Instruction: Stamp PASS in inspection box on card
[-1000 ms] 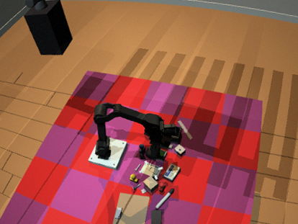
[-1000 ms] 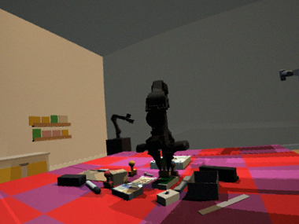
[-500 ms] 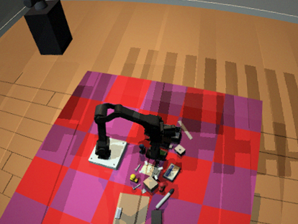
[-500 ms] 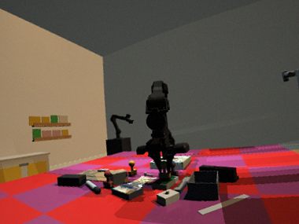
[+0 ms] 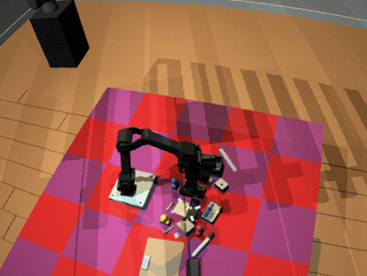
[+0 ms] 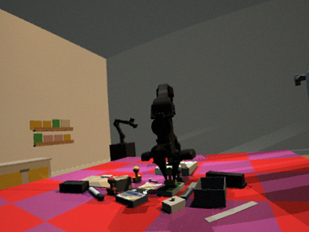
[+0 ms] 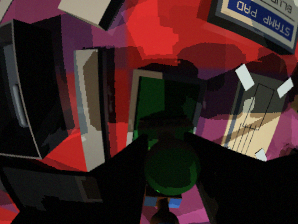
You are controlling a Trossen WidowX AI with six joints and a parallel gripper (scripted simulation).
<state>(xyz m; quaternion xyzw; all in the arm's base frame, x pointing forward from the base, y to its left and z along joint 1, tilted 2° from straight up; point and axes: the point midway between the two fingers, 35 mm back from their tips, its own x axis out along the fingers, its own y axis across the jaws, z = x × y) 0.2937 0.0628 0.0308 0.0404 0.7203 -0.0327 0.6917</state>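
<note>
My gripper tip is right at the green-knobbed stamp. Round my gripper tip: green ink pad (3 cm below); then white card (2 cm behind, 10 cm to the right, 4 cm below); then blue-knobbed stamp (9 cm behind, 1 cm to the left, 2 cm below).
</note>
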